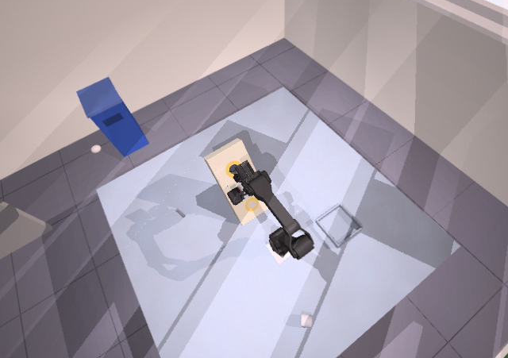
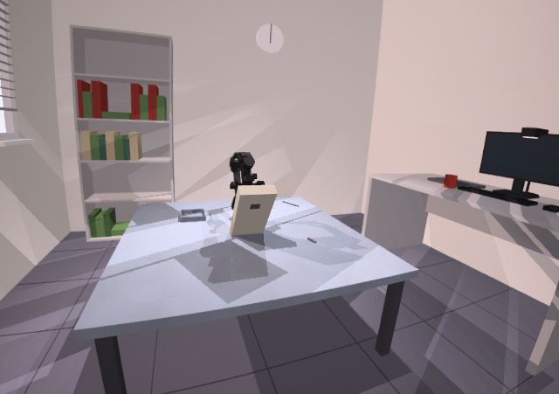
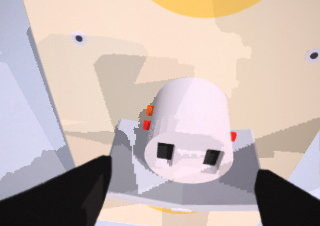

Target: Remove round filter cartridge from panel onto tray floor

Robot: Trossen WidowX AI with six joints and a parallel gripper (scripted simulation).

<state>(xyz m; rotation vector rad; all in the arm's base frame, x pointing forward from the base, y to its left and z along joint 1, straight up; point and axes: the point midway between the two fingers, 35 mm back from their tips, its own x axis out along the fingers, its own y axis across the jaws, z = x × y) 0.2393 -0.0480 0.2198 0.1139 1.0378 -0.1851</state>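
Now: the round pale grey filter cartridge 3 cm below my gripper tip, 2 cm ahead of it and 1 cm to the right of it. From my gripper tip the other things lie so: clear square tray (38 cm behind, 21 cm to the right, 19 cm below); dark piece (27 cm to the left, 23 cm ahead, 19 cm below); beige service panel (6 cm ahead, 5 cm below, 2 cm to the right).
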